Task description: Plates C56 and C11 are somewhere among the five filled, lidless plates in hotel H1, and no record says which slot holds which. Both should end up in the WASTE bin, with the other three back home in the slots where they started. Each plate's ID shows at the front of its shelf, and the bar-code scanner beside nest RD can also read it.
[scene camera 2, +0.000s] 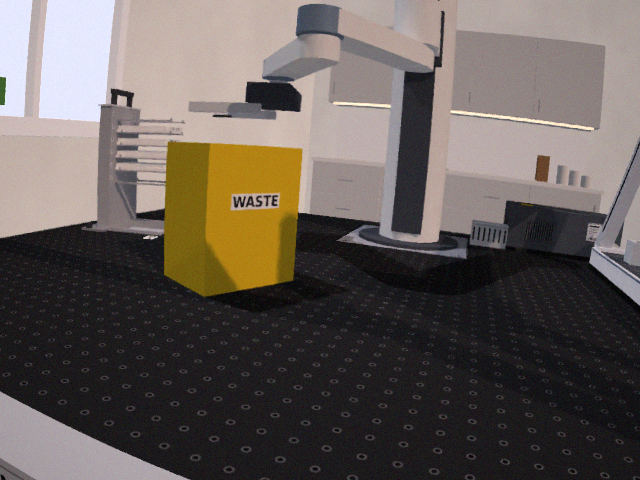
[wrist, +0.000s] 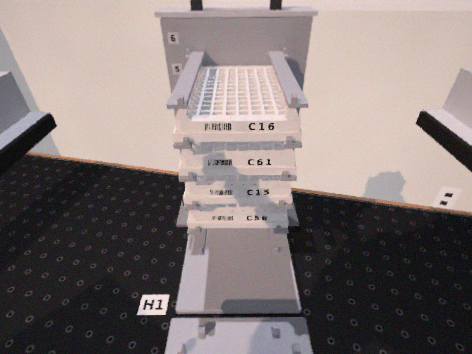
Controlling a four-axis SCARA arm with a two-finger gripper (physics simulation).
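Where they show: gripper, fingertip midpoint: [scene camera 2: 202, 109] [wrist: 235, 98]; arm's base, origin of the base link: [scene camera 2: 408, 244].
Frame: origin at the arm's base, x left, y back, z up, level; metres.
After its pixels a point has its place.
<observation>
The hotel H1 [scene camera 2: 117, 165] [wrist: 232, 37] {x -0.621, y -0.322, z 0.272 m} holds four lidless plates, one above another. Their front labels in the wrist view read, from the top, C16 [wrist: 240, 127] {x -0.499, y -0.287, z 0.242 m}, C61 [wrist: 240, 162] {x -0.499, y -0.287, z 0.215 m}, what looks like C15 [wrist: 240, 192] {x -0.499, y -0.287, z 0.187 m}, and C56 [wrist: 240, 218] {x -0.499, y -0.287, z 0.158 m}, a little blurred. The pair of rails above C16 carries no plate, and the lowest shelf under C56 is bare. C11 does not show on any label. My gripper [scene camera 2: 219, 109] [wrist: 235, 98] {x -0.436, y -0.275, z 0.287 m} is open and empty, in the air in front of the hotel, above the yellow WASTE bin [scene camera 2: 253, 242] {x -0.147, y -0.576, z 0.079 m}. The bin's inside is hidden.
The bin stands on the dark perforated bench [scene camera 2: 361, 372] {x 0.056, y -0.759, z 0.013 m} in front of the hotel, hiding part of its lower shelves. The arm's column [scene camera 2: 413, 155] {x 0.000, y -0.077, z 0.221 m} stands right of the bin. A grey rack [scene camera 2: 488, 242] {x 0.203, y 0.045, z 0.025 m} and a dark box [scene camera 2: 560, 245] {x 0.391, y 0.035, z 0.044 m} stand farther right. A wall rises behind the hotel.
</observation>
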